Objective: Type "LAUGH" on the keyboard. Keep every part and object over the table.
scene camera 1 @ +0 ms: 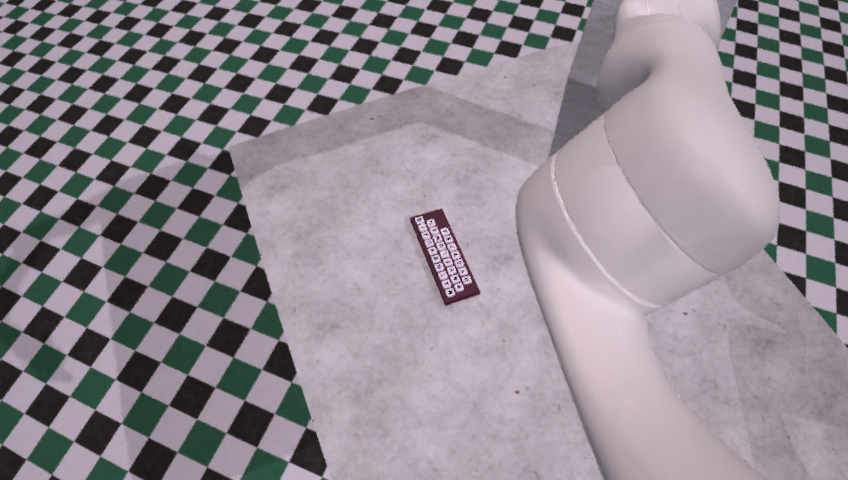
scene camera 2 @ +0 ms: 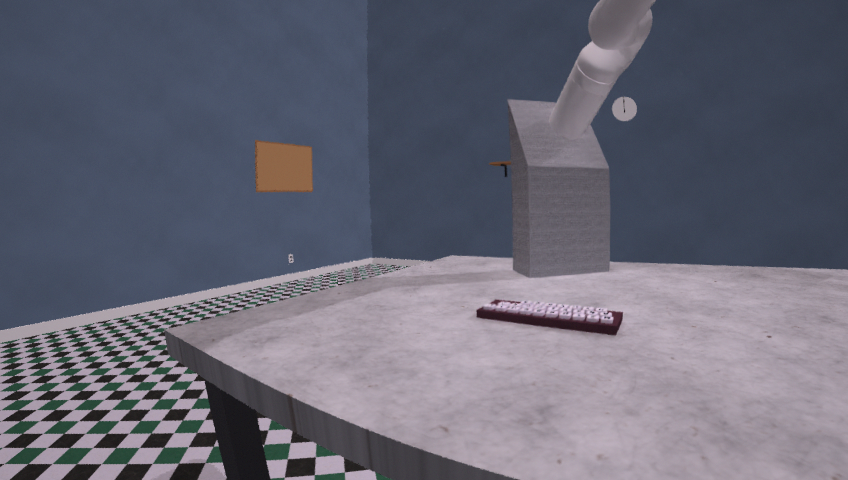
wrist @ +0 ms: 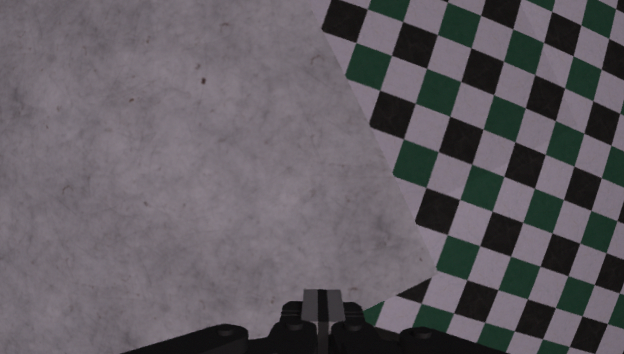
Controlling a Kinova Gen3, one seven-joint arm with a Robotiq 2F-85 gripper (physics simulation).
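Pixels of known places: gripper, fingertip midpoint: [wrist: 321,314]; arm's base, link origin: [scene camera 2: 566,125].
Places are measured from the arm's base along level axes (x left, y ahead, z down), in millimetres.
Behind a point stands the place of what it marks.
A dark red keyboard [scene camera 1: 442,256] {x 221, y 359, z 327 mm} [scene camera 2: 550,316] {x 228, y 377, z 330 mm} with white keys lies flat on the grey table [scene camera 1: 368,380] {x 447, y 477, z 344 mm} [scene camera 2: 416,368] {x 221, y 575, z 344 mm} [wrist: 175,150] {x 732, y 178, z 344 mm}. In scene camera 1 it is near the middle, and in scene camera 2 it is right of centre, in front of the pedestal. It does not show in the wrist view. The letters on the keys are too small to read surely. My gripper [wrist: 321,314] {x 891, y 250, z 7 mm} is shut and empty, its fingertips together at the bottom of the wrist view, above the table near a corner. The gripper does not show in the two scene views.
The white arm [scene camera 1: 648,196] {x 602, y 282, z -341 mm} [scene camera 2: 586,89] {x 115, y 89, z -44 mm} reaches over the right side of the table in scene camera 1. A grey pedestal [scene camera 2: 562,220] {x 33, y 80, z 223 mm} stands at the table's back. The table's edge borders a green, black and white checked floor [scene camera 1: 148,368] [wrist: 505,120].
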